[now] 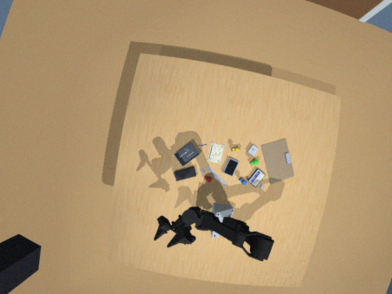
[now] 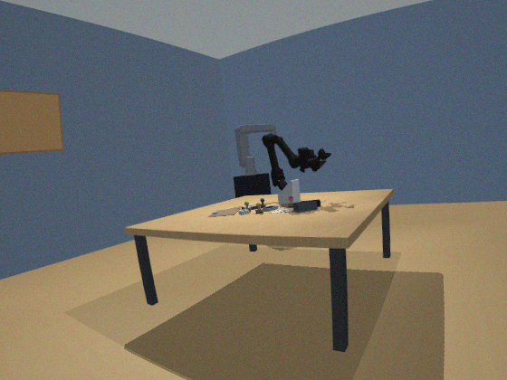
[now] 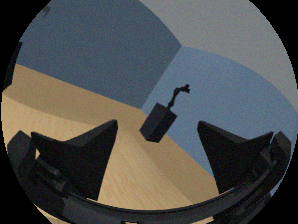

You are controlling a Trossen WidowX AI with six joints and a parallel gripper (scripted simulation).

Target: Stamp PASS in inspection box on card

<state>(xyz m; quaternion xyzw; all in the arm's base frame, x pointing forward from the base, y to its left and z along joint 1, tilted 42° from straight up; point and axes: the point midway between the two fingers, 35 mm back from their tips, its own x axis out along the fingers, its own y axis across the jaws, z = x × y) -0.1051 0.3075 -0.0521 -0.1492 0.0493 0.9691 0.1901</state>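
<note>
Now: the green stamp 460 mm ahead of my gripper tip, 340 mm to the right of it and 250 mm below it. Round my gripper tip: pale ruler: 320 mm ahead, 170 mm to the right, 270 mm below; red-knobbed stamp: 300 mm ahead, 130 mm to the right, 250 mm below; black block: 280 mm ahead, 250 mm below.
</note>
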